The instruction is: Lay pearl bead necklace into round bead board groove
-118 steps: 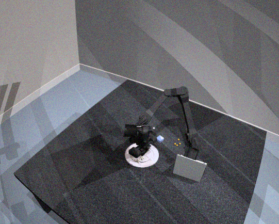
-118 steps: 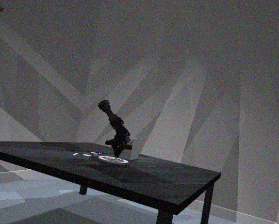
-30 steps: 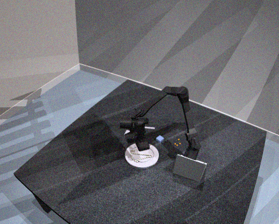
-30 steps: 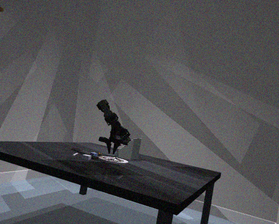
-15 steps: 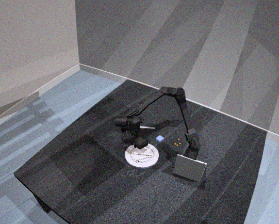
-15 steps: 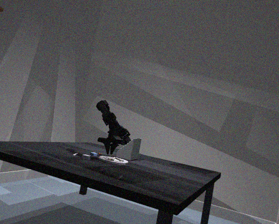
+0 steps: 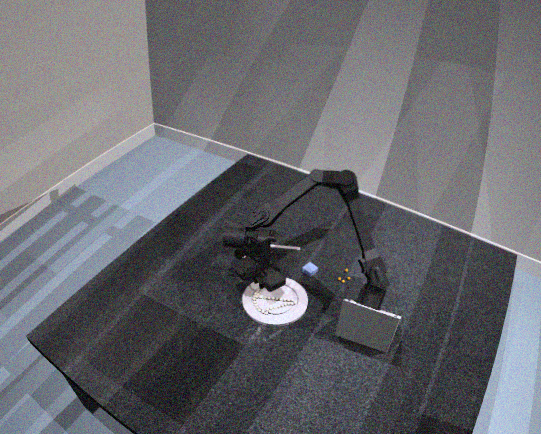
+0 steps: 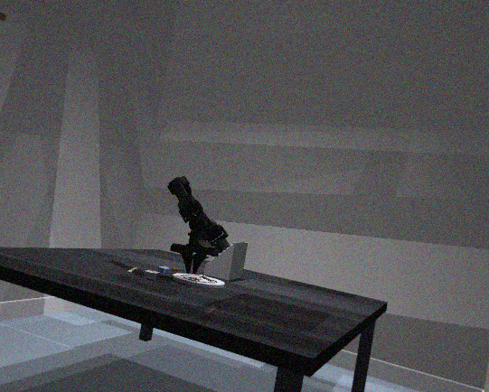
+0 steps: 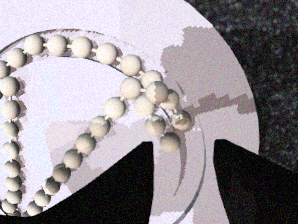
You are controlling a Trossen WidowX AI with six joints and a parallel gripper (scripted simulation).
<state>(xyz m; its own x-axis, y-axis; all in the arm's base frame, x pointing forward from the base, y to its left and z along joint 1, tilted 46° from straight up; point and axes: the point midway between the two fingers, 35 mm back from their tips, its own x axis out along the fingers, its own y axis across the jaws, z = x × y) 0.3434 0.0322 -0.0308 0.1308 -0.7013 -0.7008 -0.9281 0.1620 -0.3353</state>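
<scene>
The round white bead board is 6 cm behind my gripper tip and 2 cm below it. Also, from my gripper tip: small white block: 10 cm to the right, 10 cm ahead, 2 cm below; then small blue cube: 17 cm to the right, 8 cm behind, 3 cm below; then thin white stick: 22 cm to the right, 6 cm ahead, 3 cm below.
</scene>
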